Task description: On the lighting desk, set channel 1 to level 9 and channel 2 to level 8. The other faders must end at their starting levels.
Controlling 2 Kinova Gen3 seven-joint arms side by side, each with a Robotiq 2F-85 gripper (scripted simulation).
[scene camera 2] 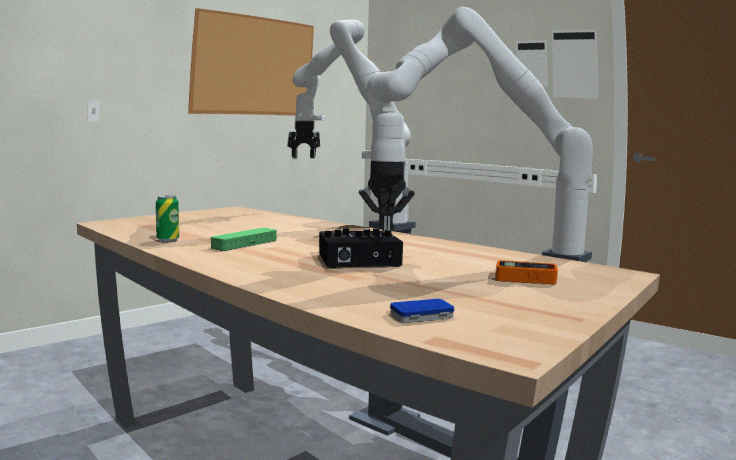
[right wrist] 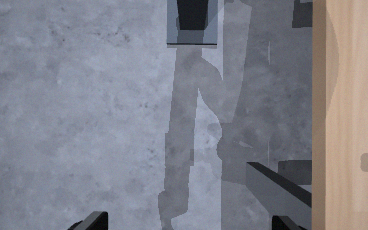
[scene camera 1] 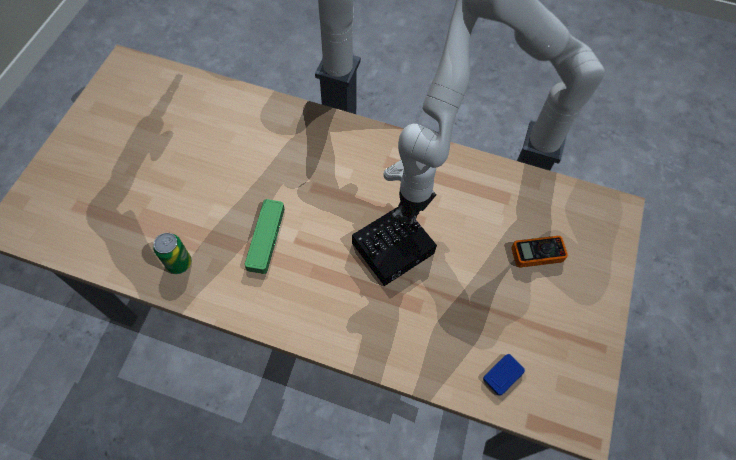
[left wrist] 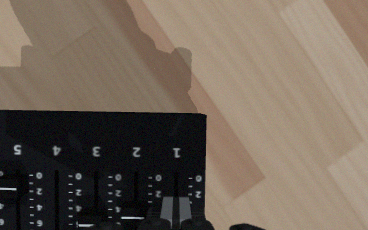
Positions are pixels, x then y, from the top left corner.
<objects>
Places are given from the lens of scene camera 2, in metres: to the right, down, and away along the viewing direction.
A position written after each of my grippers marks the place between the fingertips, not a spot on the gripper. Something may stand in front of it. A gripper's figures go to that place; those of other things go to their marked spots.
my left gripper [scene camera 2: 385,231]: 0.04, 0.00, 1.28
my right gripper [scene camera 2: 303,158]: -0.25, -0.27, 2.16
green case [scene camera 2: 230,241]: -0.33, 0.03, 1.33
blue box [scene camera 2: 431,309]: 0.10, 0.12, 0.84
The marked spots on the blue box and the green case are 0.66 m apart.
</objects>
